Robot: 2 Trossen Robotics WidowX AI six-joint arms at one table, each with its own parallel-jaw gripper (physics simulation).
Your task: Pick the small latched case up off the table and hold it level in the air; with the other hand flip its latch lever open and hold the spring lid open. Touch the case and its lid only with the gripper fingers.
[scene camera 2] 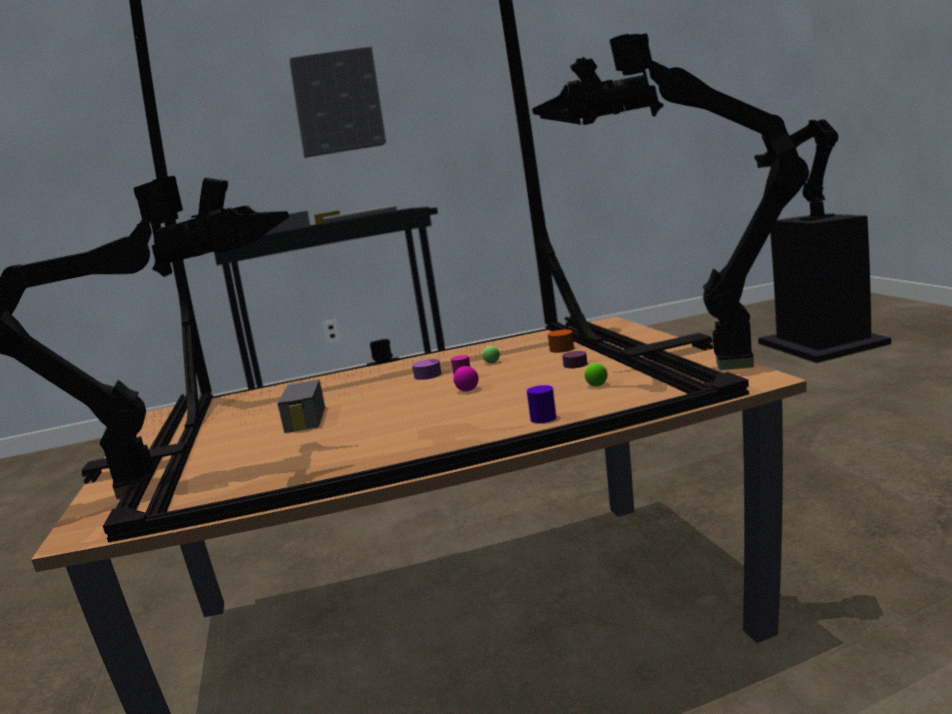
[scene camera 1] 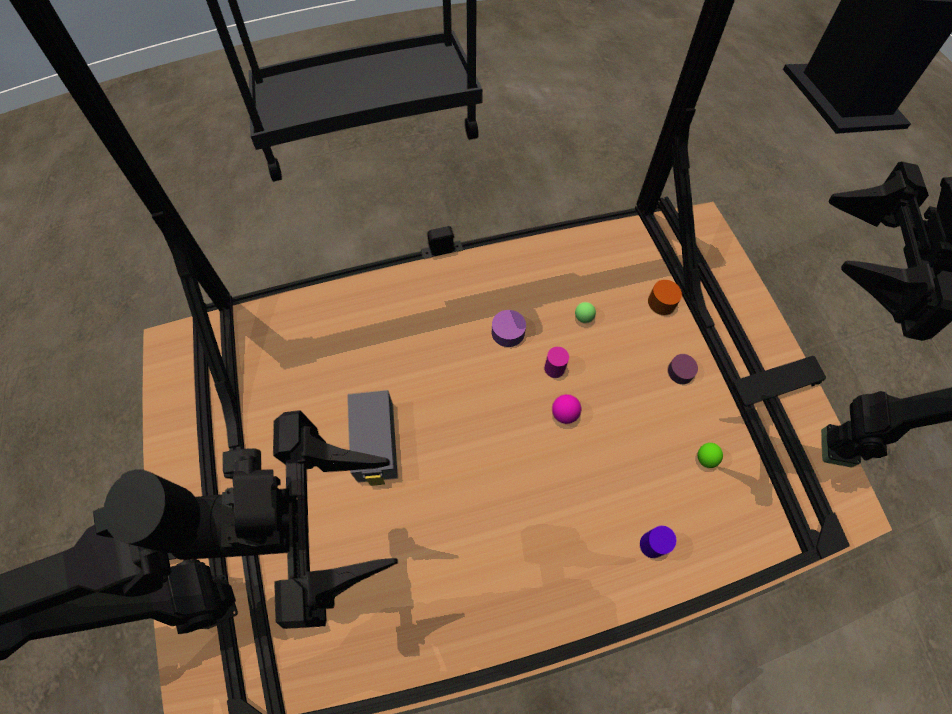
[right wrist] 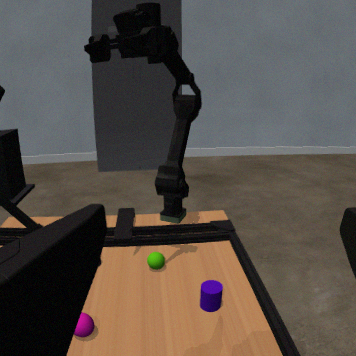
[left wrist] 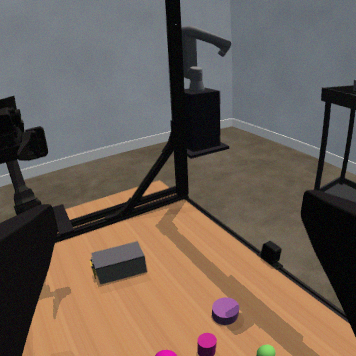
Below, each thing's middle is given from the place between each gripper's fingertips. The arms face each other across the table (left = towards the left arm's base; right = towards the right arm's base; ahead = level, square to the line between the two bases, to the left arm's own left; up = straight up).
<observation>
My right hand is 20 cm past the small grey latched case (scene camera 1: 370, 414), 4 cm to the left of it and 35 cm above it. Round my right hand: violet cylinder (scene camera 2: 541, 402) (6 cm ahead, 34 cm to the left, 36 cm below); then dark purple disc (scene camera 1: 683, 368) (21 cm behind, 50 cm to the left, 37 cm below); then orange cylinder (scene camera 1: 665, 295) (35 cm behind, 52 cm to the left, 36 cm below).
My left hand is 80 mm past the dark purple disc, 40 mm to the right of it and 480 mm above it. From my left hand the other things lie so: small grey latched case (70 mm behind, 510 mm to the right, 470 mm below); violet cylinder (190 mm ahead, 120 mm to the right, 470 mm below); orange cylinder (220 mm behind, 60 mm to the left, 480 mm below).
</observation>
